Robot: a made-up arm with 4 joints. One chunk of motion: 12 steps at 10 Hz.
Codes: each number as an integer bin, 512 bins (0 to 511) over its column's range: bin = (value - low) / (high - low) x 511, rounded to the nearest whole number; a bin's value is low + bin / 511 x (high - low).
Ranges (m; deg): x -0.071..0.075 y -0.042..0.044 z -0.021..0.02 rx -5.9..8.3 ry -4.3..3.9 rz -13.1..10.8
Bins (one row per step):
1: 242 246 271 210 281 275
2: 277 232 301 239 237 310
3: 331 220 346 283 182 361
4: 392 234 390 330 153 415
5: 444 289 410 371 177 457
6: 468 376 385 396 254 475
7: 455 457 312 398 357 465
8: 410 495 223 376 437 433
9: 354 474 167 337 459 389
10: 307 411 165 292 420 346
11: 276 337 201 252 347 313
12: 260 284 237 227 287 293
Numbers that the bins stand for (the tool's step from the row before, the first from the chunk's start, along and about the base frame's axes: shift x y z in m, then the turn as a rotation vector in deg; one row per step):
1: -0.00186 -0.00060 0.00074 -0.064 0.209 -0.238
2: 0.00814 -0.00295 0.00315 0.741 -0.497 1.399
3: 0.02357 -0.00497 0.00676 1.964 -1.379 3.784
4: 0.04100 -0.00262 0.01029 3.270 -1.845 6.310
5: 0.05586 0.00664 0.01190 4.410 -1.460 8.274
6: 0.06271 0.02128 0.00989 5.104 -0.224 9.116
7: 0.05900 0.03491 0.00403 5.160 1.429 8.649
8: 0.04614 0.04131 -0.00311 4.549 2.713 7.152
9: 0.03014 0.03777 -0.00760 3.465 3.066 5.094
10: 0.01671 0.02717 -0.00776 2.214 2.440 3.083
11: 0.00786 0.01472 -0.00487 1.103 1.268 1.539
12: 0.00329 0.00580 -0.00198 0.408 0.305 0.604

